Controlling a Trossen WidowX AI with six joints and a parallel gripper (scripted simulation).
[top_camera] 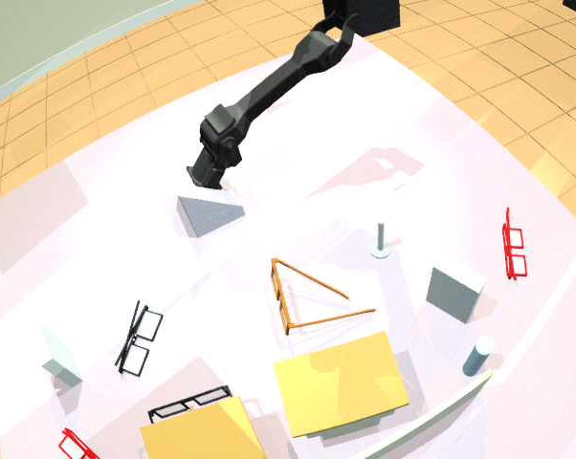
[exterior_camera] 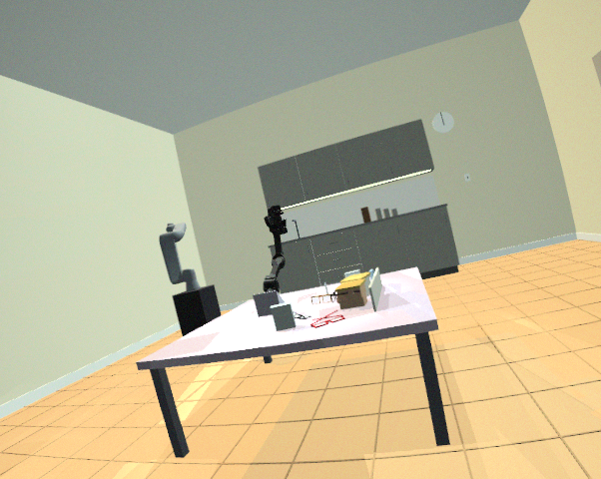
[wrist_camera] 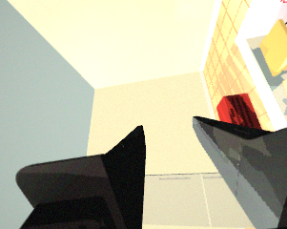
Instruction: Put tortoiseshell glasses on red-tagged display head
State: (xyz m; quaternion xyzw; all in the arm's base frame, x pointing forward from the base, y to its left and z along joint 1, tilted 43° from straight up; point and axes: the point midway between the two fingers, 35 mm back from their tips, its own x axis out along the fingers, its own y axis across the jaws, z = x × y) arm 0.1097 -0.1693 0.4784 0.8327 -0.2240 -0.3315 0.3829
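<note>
Right now the tortoiseshell glasses is 52 cm below my gripper tip, 19 cm ahead of it and 12 cm to the right of it. Also, from my gripper tip: curved panel (49 cm below, 47 cm ahead, 29 cm to the right); post (52 cm below, 15 cm ahead, 4 cm to the left); blue cylinder (49 cm below, 44 cm ahead, 3 cm to the left).
</note>
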